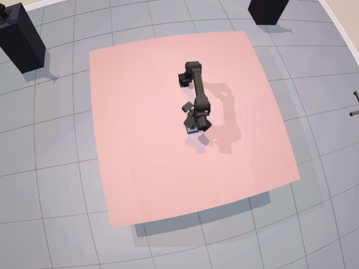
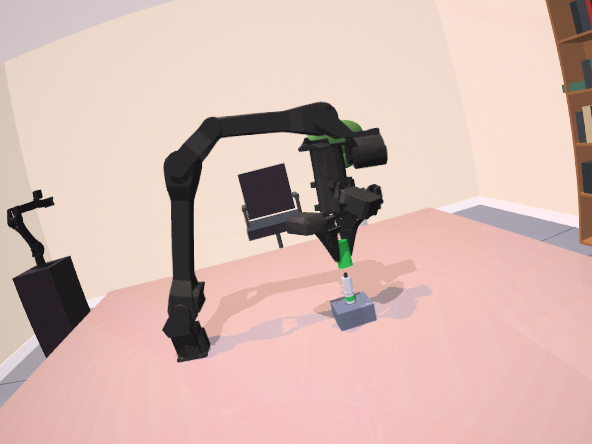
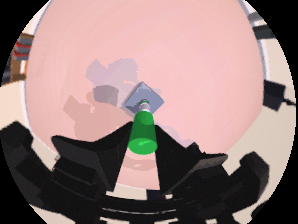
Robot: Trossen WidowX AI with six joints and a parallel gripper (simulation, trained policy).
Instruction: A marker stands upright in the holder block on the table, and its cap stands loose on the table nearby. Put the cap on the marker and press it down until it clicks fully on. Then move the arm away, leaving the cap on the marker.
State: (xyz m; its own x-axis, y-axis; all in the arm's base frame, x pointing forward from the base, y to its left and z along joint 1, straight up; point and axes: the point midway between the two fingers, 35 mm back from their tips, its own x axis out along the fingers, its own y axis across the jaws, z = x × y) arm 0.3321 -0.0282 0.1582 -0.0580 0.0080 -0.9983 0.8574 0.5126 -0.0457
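My gripper tip is 11 cm above the grey holder block. From my gripper tip the other things lie so: green cap 1 cm above.
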